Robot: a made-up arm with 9 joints. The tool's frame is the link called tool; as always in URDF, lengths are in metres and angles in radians.
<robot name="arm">
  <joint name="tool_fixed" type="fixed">
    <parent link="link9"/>
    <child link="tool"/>
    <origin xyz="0.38 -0.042 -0.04" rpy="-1.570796 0 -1.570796"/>
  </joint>
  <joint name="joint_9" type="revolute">
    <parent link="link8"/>
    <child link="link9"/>
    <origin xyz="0.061 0.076 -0.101" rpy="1.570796 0 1.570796"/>
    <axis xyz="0 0 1"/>
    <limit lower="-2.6" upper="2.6"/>
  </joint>
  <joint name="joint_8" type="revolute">
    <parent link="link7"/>
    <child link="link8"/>
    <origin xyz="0.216 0.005 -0.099" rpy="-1.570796 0 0"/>
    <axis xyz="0 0 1"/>
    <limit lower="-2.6" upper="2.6"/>
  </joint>
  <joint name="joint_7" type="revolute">
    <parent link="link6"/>
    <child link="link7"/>
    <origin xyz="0.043 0.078 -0.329" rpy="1.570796 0 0"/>
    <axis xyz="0 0 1"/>
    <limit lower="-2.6" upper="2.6"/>
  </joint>
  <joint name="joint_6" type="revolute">
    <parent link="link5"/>
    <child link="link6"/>
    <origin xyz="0.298 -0.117 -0.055" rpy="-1.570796 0 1.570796"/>
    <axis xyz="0 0 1"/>
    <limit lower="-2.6" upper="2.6"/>
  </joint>
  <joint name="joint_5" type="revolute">
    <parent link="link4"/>
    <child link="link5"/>
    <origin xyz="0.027 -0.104 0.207"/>
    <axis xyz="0 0 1"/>
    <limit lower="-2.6" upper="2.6"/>
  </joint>
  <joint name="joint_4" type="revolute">
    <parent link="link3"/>
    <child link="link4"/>
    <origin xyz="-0.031 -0.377 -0.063" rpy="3.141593 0 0"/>
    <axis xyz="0 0 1"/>
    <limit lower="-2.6" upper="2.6"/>
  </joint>
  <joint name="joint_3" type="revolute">
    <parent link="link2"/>
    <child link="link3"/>
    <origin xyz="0.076 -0.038 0.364" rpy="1.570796 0 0"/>
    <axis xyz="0 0 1"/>
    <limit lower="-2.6" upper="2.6"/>
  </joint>
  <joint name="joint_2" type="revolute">
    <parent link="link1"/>
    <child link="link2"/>
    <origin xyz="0.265 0.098 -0.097" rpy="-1.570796 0 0"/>
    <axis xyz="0 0 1"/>
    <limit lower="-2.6" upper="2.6"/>
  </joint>
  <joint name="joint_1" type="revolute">
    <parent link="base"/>
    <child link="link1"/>
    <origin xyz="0 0 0.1"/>
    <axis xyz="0 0 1"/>
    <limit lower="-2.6" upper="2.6"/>
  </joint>
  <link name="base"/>
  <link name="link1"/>
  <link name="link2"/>
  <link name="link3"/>
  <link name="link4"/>
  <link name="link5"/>
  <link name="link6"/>
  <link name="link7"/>
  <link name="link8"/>
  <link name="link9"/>
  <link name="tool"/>
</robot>
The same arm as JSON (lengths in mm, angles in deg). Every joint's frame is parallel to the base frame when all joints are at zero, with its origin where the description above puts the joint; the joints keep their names.
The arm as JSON. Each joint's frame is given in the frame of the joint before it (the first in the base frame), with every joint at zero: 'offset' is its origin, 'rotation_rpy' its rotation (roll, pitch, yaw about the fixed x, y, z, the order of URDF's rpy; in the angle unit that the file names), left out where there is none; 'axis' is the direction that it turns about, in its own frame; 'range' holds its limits. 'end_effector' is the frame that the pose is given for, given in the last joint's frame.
{"length_unit": "mm", "angle_unit": "deg", "chain": [{"id": "joint_1", "offset": [0.0, 0.0, 100.0], "axis": [0.0, 0.0, 1.0], "range": [-148.97, 148.97]}, {"id": "joint_2", "offset": [265.0, 98.0, -97.0], "axis": [0.0, 1.0, 0.0], "range": [-148.97, 148.97]}, {"id": "joint_3", "offset": [76.0, 364.0, 38.0], "axis": [0.0, 0.0, 1.0], "range": [-148.97, 148.97]}, {"id": "joint_4", "offset": [-31.0, -377.0, -63.0], "axis": [0.0, 0.0, -1.0], "range": [-148.97, 148.97]}, {"id": "joint_5", "offset": [27.0, 104.0, -207.0], "axis": [0.0, 0.0, -1.0], "range": [-148.97, 148.97]}, {"id": "joint_6", "offset": [298.0, 117.0, 55.0], "axis": [-1.0, 0.0, 0.0], "range": [-148.97, 148.97]}, {"id": "joint_7", "offset": [329.0, -43.0, 78.0], "axis": [0.0, 0.0, -1.0], "range": [-148.97, 148.97]}, {"id": "joint_8", "offset": [-5.0, -216.0, 99.0], "axis": [-1.0, 0.0, 0.0], "range": [-148.97, 148.97]}, {"id": "joint_9", "offset": [101.0, -61.0, 76.0], "axis": [0.0, -1.0, 0.0], "range": [-148.97, 148.97]}], "end_effector": {"offset": [42.0, 40.0, 380.0], "rotation_rpy": [0.0, 0.0, 0.0]}}
